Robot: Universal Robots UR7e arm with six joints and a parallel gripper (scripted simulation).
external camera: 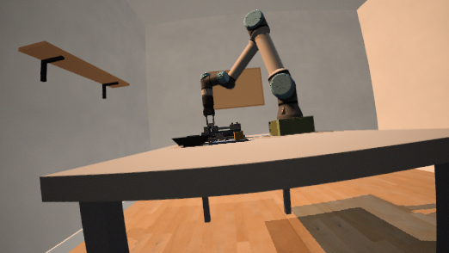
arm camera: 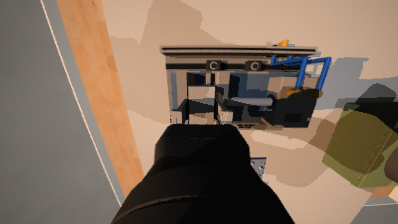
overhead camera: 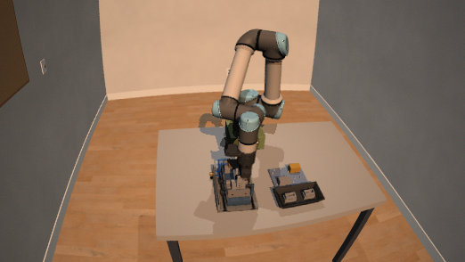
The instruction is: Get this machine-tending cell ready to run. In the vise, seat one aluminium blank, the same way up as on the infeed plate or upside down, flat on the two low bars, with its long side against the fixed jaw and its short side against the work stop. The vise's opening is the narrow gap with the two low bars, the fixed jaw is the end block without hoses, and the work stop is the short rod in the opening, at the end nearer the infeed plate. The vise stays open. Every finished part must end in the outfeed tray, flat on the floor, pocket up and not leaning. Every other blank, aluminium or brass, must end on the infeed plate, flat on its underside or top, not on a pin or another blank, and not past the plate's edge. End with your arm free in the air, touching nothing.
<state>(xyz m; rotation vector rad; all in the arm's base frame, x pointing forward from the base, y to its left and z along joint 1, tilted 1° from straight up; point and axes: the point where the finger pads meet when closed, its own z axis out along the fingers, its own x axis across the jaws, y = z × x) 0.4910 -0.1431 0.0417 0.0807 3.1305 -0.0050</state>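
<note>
The vise is 90 mm below my hand and 70 mm behind it. The rest, counted from my hand: brass blank 350 mm to the left, 150 mm behind, 100 mm below.
</note>
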